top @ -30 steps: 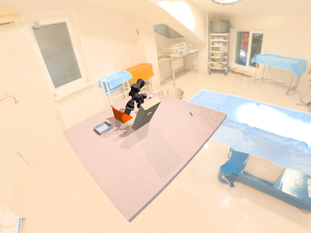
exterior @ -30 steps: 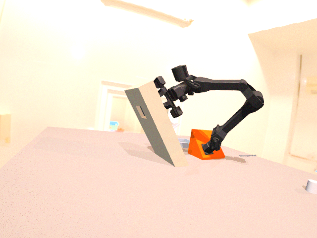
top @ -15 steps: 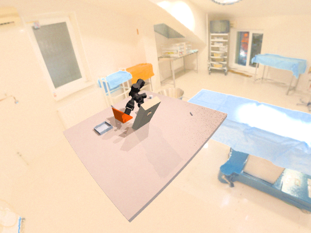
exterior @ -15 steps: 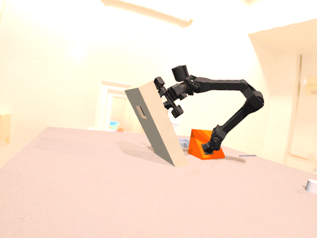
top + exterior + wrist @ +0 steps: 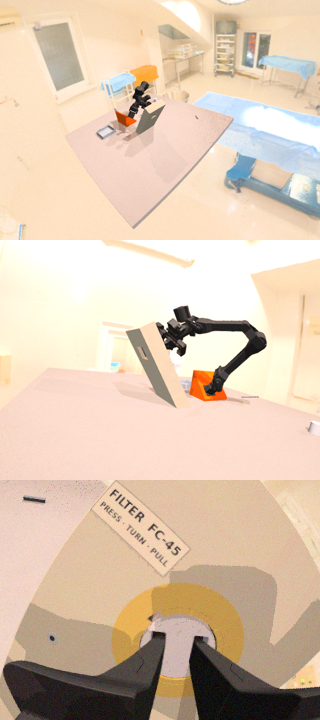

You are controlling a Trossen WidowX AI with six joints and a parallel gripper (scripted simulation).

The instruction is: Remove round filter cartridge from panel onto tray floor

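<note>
Now: the service panel 4 cm behind my gripper tip and 8 cm below it. The rest, counted from my gripper tip: white filter cartridge (1 cm ahead, 1 cm below); blue-grey tray (41 cm behind, 29 cm to the right, 22 cm below); dark item (17 cm ahead, 43 cm to the left, 22 cm below).
</note>
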